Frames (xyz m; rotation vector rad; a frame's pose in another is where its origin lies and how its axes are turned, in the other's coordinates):
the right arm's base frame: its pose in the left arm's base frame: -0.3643 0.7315 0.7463 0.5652 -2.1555 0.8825
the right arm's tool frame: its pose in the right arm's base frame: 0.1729 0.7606 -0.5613 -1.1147 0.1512 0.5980
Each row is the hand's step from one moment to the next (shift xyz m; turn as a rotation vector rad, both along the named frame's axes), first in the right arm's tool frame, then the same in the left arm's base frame.
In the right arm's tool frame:
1: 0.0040 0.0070 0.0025 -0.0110 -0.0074 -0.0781
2: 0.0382 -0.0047 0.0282 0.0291 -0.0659 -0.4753
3: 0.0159 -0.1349 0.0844 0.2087 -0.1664 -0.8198
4: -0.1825 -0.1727 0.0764 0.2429 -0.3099 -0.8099
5: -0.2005 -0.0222 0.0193 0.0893 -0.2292 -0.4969
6: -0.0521 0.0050 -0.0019 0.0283 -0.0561 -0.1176
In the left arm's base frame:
1: -0.0003 0.0084 0.0000 0.0521 -0.0329 0.0498
2: -0.0424 0.0210 0.0062 0.2506 -0.1746 0.3712
3: -0.1319 -0.0841 -0.0334 0.3134 -0.2749 0.7547
4: -0.0313 -0.2075 -0.1580 0.2137 -0.3787 0.7886
5: 0.0925 -0.1035 -0.1476 0.1457 -0.2923 0.4480
6: 0.0339 -0.0197 -0.0347 0.0294 -0.0675 0.1111

